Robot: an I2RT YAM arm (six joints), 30 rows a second.
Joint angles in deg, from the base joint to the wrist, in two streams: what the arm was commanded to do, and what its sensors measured. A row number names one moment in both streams.
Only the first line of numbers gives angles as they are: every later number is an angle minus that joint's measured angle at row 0.
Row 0, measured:
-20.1, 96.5, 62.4, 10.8, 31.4, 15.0
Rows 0 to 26, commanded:
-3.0, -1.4, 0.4, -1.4, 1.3, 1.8
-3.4, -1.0, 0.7, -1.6, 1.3, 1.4
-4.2, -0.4, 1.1, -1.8, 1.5, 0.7
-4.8, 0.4, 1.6, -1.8, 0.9, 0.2
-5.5, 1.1, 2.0, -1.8, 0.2, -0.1
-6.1, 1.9, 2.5, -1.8, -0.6, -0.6
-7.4, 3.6, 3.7, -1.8, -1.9, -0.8
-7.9, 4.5, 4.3, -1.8, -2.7, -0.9
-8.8, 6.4, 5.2, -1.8, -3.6, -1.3
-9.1, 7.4, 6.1, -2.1, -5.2, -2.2
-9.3, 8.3, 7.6, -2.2, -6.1, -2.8
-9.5, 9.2, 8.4, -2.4, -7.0, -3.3
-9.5, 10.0, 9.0, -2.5, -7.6, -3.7
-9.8, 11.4, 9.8, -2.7, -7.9, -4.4
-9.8, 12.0, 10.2, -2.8, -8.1, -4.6
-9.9, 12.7, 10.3, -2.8, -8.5, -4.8
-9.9, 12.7, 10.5, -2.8, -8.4, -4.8
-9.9, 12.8, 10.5, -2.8, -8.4, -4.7
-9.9, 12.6, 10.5, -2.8, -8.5, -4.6
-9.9, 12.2, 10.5, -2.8, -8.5, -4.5
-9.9, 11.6, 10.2, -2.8, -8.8, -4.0
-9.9, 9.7, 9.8, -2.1, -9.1, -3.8
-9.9, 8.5, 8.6, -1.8, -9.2, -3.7
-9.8, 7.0, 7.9, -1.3, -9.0, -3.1
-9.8, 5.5, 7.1, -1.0, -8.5, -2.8
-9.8, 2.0, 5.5, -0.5, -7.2, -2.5
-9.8, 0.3, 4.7, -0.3, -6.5, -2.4
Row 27, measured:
-9.9, 10.9, 6.5, -3.2, -8.5, -3.7
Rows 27 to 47, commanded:
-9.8, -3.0, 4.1, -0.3, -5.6, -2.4
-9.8, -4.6, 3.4, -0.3, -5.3, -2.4
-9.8, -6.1, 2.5, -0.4, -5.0, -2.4
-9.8, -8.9, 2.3, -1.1, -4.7, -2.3
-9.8, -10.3, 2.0, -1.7, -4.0, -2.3
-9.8, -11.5, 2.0, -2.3, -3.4, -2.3
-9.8, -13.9, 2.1, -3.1, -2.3, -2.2
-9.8, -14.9, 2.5, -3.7, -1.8, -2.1
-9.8, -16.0, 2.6, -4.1, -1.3, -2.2
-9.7, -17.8, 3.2, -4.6, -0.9, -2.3
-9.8, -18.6, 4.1, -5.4, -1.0, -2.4
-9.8, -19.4, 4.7, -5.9, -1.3, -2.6
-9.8, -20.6, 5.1, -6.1, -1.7, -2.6
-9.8, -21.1, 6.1, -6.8, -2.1, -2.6
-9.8, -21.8, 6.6, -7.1, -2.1, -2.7
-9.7, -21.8, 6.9, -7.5, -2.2, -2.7
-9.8, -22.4, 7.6, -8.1, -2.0, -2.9
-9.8, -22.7, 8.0, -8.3, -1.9, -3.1
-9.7, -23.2, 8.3, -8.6, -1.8, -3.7
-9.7, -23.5, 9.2, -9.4, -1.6, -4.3
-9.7, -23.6, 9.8, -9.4, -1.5, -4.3
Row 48, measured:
-9.8, -20.5, 5.5, -8.3, -2.9, -3.3
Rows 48 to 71, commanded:
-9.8, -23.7, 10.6, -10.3, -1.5, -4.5
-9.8, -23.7, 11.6, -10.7, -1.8, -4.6
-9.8, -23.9, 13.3, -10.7, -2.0, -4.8
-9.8, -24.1, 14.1, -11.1, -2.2, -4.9
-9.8, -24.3, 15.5, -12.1, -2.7, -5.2
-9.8, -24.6, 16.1, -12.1, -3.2, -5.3
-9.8, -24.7, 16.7, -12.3, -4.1, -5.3
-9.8, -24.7, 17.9, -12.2, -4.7, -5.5
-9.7, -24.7, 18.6, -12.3, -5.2, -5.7
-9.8, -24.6, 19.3, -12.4, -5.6, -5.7
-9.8, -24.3, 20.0, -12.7, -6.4, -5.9
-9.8, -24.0, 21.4, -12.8, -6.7, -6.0
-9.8, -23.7, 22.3, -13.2, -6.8, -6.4
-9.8, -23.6, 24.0, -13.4, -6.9, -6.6
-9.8, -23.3, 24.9, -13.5, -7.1, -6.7
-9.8, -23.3, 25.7, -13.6, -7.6, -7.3
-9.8, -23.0, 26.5, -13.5, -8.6, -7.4
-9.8, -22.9, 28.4, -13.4, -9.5, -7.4
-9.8, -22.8, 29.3, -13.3, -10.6, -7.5
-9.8, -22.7, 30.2, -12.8, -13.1, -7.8
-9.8, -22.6, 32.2, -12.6, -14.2, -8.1
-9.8, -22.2, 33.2, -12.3, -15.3, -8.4
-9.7, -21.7, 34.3, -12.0, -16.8, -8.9
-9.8, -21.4, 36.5, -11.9, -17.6, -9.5
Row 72, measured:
-9.8, -22.0, 29.9, -15.3, -12.2, -7.3
